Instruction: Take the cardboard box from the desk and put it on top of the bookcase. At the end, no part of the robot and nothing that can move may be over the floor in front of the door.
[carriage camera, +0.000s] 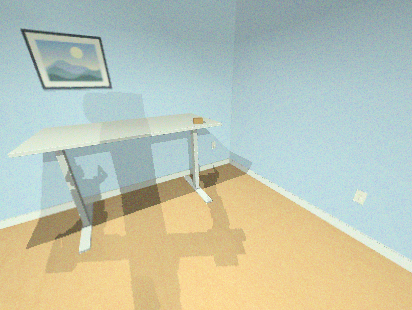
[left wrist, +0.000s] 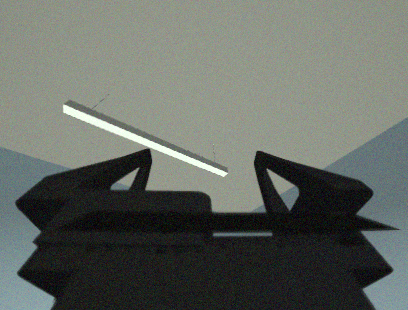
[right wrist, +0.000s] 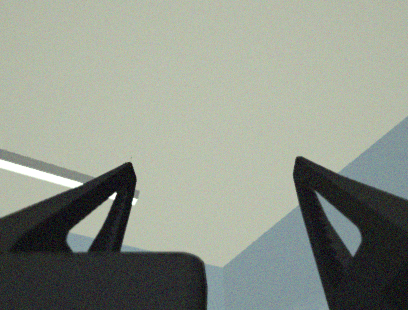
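Observation:
On the left wrist camera I can see my left gripper (left wrist: 203, 155), and the right wrist camera gives me my right gripper (right wrist: 212, 168). Then the carriage camera has a framed landscape picture (carriage camera: 62, 61) and a white desk (carriage camera: 57, 139).

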